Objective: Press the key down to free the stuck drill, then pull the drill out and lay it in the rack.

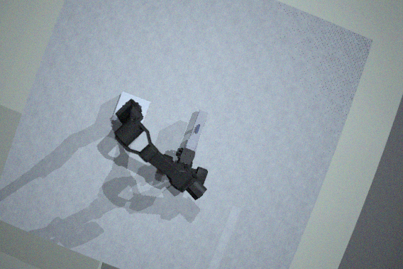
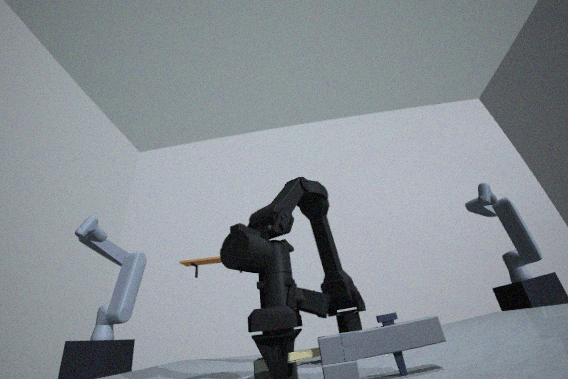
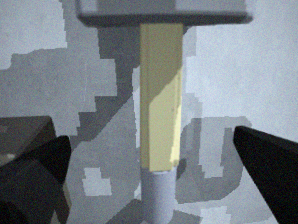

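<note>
My gripper tip is 40 mm to the right of the drill and 30 mm below it. The rest, counted from my gripper tip: rack 80 mm behind, 20 mm to the right, 10 mm above; then long grey block 10 mm ahead, 140 mm to the left, 30 mm above; then blue key 10 mm ahead, 170 mm to the left, 40 mm above.
</note>
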